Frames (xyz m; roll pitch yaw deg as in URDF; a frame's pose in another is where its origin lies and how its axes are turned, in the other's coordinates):
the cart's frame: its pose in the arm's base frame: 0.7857 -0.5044 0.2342 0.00 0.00 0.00
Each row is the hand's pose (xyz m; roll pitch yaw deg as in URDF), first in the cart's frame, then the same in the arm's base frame.
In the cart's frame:
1: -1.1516 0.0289 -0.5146 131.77 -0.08 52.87
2: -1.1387 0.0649 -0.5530 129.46 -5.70 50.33
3: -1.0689 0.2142 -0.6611 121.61 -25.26 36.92
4: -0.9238 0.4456 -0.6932 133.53 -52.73 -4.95
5: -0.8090 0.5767 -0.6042 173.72 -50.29 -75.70
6: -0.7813 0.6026 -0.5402 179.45 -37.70 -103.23
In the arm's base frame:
1: -0.3659 -0.4755 -0.2804 131.77 -0.08 52.87
2: -0.3530 -0.4395 -0.3188 129.46 -5.70 50.33
3: -0.2832 -0.2902 -0.4269 121.61 -25.26 36.92
4: -0.1381 -0.0588 -0.4590 133.53 -52.73 -4.95
5: -0.0233 0.0723 -0.3700 173.72 -50.29 -75.70
6: 0.0044 0.0982 -0.3060 179.45 -37.70 -103.23

